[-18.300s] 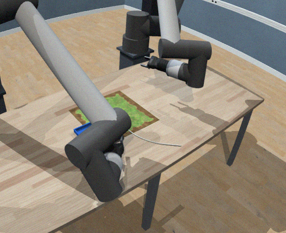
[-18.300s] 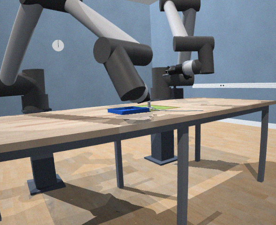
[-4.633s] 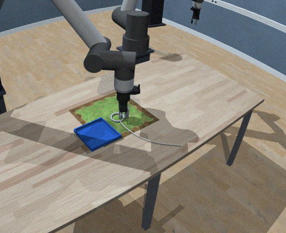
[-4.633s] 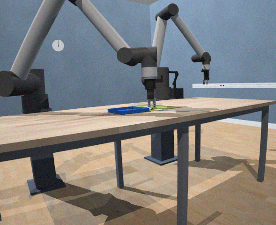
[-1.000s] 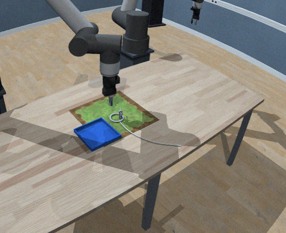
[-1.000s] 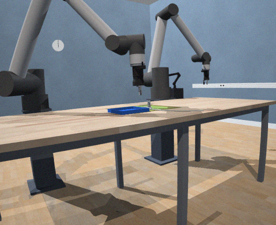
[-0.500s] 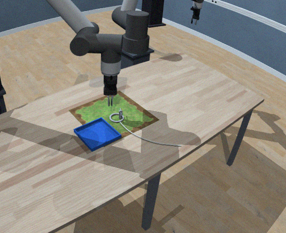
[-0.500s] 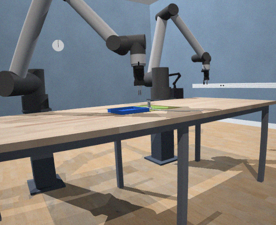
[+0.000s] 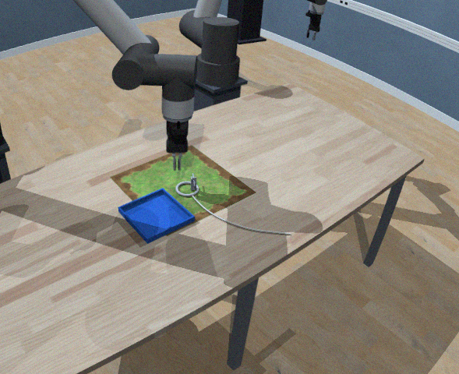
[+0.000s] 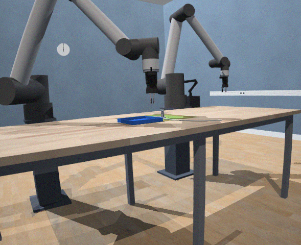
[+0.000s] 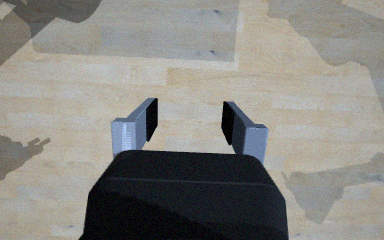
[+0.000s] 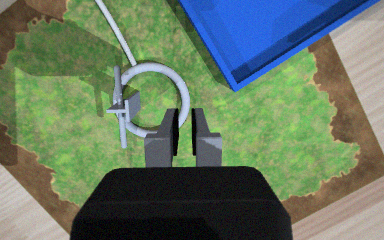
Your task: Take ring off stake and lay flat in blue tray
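My right hand is 110 mm above the grey ring, 30 mm to the right of it and 20 mm short of it. Also, from my right hand: mat (130 mm below, 30 mm to the left, 20 mm behind); then grey stake (80 mm below, 50 mm to the left, 30 mm ahead); then blue tray (140 mm to the right, 100 mm below, 90 mm ahead).
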